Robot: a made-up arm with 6 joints.
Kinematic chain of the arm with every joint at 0, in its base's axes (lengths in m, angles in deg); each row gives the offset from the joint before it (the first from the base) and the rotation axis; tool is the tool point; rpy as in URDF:
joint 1: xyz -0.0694 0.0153 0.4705 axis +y
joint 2: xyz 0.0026 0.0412 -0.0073 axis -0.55 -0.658 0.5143
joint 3: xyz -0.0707 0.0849 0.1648 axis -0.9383 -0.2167 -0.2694
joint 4: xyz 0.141 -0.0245 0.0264 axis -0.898 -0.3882 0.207
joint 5: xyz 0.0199 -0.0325 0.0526 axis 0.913 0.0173 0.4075
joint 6: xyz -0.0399 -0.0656 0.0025 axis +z
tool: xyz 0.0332 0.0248 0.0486 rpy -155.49 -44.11 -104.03
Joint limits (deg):
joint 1: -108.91..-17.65
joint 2: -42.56..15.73
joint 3: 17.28..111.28
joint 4: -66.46..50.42
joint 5: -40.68..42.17
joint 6: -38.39..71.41
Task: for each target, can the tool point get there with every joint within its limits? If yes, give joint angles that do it. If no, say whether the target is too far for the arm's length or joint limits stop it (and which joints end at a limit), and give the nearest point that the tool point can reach.
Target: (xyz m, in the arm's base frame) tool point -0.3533 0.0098 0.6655
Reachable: yes | joints -88.05 -37.47 37.74 29.77 22.40 31.23
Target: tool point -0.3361 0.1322 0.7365
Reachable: yes | joints -51.32 -2.80 69.70 -22.12 7.08 -19.18
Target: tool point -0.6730 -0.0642 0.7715
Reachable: no: too far | nearest point -0.4328 0.0060 0.6517 | short by 0.277 m
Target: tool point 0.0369 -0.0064 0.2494
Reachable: no: joint limits stop it (at a limit: joint 1, joint 2, joint 3, joint 4, joint 5, joint 6) | nearest point -0.0043 -0.0833 0.5571 | short by 0.320 m
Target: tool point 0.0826 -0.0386 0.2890
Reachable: no: joint limits stop it (at a limit: joint 1, joint 2, joint 3, joint 4, joint 5, joint 6) | nearest point -0.0043 -0.0833 0.5571 | short by 0.285 m
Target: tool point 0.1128 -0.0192 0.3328
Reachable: no: joint limits stop it (at a limit: joint 1, joint 2, joint 3, joint 4, joint 5, joint 6) | nearest point -0.0043 -0.0833 0.5571 | short by 0.261 m
